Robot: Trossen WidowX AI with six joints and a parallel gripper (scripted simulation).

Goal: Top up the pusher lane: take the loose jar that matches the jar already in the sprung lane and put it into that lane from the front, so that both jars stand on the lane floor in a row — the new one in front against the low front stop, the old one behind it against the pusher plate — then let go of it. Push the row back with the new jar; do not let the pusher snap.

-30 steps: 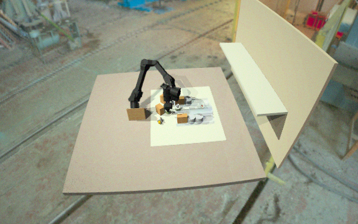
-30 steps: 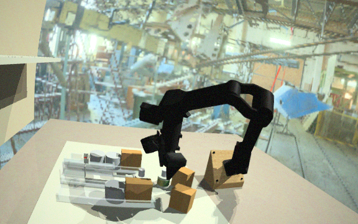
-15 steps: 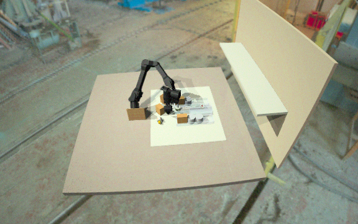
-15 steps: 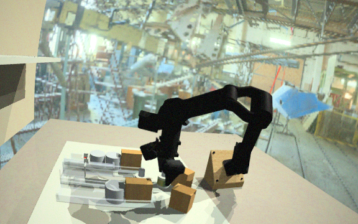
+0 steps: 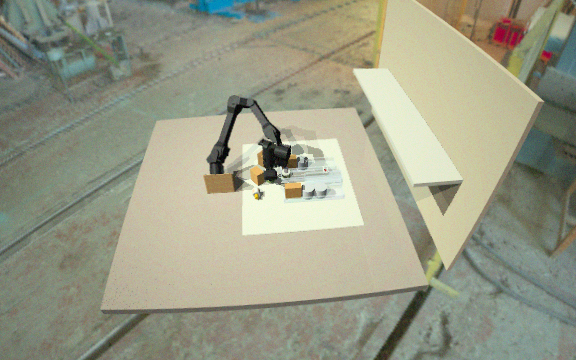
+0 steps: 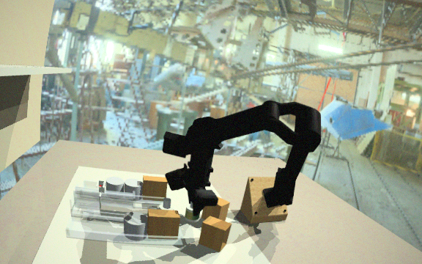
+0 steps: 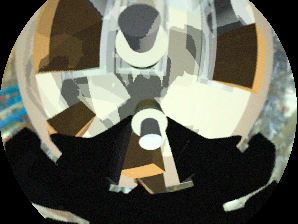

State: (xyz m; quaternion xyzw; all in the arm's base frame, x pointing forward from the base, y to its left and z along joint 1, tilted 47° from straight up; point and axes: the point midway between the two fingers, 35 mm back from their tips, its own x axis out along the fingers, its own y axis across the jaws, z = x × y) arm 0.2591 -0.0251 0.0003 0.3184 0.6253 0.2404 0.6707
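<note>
Right now my gripper tip is 90 mm to the left of the yellow jar, 80 mm past it and 10 mm above it. Also, from my gripper tip: red mark (260 mm ahead, 50 mm to the right, 50 mm above); pusher plate (190 mm ahead, 30 mm to the right, 20 mm above); clear sprung lane (230 mm ahead, 30 mm to the right, 10 mm below).
</note>
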